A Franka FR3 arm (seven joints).
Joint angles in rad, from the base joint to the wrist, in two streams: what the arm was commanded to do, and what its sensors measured. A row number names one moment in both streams.
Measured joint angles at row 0:
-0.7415 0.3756 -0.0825 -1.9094 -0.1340 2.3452 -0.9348
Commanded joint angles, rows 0 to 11:
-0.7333 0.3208 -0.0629 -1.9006 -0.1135 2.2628 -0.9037
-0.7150 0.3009 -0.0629 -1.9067 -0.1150 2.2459 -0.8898
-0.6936 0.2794 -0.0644 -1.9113 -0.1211 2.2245 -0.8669
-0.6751 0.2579 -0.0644 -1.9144 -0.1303 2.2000 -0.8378
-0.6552 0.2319 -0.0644 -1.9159 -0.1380 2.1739 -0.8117
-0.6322 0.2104 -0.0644 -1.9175 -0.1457 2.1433 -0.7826
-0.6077 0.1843 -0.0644 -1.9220 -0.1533 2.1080 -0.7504
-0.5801 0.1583 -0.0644 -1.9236 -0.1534 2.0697 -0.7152
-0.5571 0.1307 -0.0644 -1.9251 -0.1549 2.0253 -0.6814
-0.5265 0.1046 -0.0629 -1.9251 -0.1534 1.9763 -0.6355
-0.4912 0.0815 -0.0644 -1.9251 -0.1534 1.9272 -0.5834
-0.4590 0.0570 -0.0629 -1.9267 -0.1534 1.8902 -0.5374
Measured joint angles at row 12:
-0.5424 0.1459 -0.0585 -1.8967 -0.1391 1.9982 -0.6673
